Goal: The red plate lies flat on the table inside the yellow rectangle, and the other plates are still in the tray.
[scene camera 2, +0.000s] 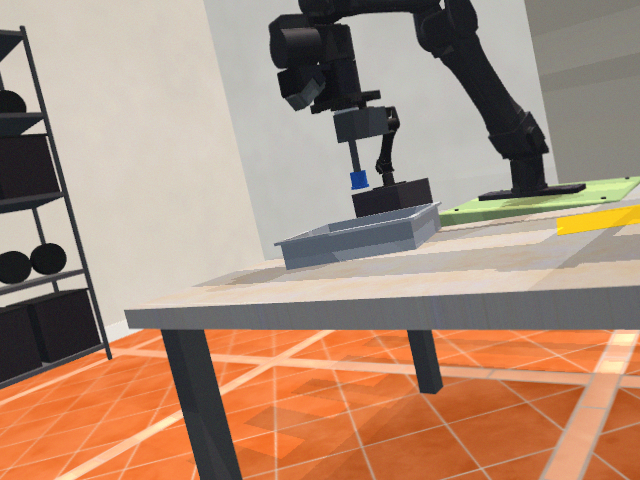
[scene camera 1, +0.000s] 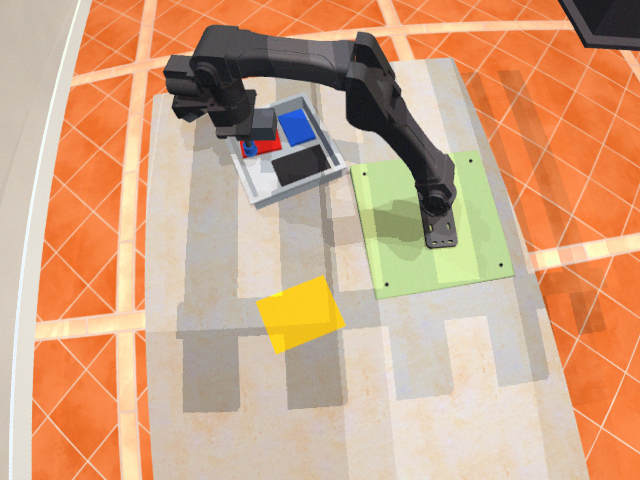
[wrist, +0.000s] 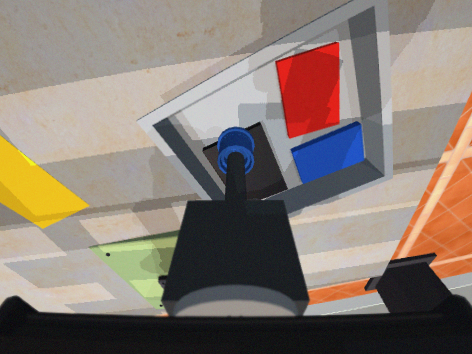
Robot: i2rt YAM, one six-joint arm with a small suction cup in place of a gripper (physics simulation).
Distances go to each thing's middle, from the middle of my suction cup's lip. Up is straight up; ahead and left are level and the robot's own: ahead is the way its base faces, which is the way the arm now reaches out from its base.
Labels:
The red plate (wrist: 309, 81) is 10 cm to the right of my suction cup and 11 cm below it. From my suction cup the other things lie so: grey tray (scene camera 2: 406, 229) 6 cm behind, 6 cm to the right, 9 cm below; then blue plate (scene camera 1: 295, 125) 10 cm behind, 13 cm to the right, 11 cm below; then yellow rectangle (scene camera 1: 307, 311) 8 cm behind, 33 cm to the left, 12 cm below.

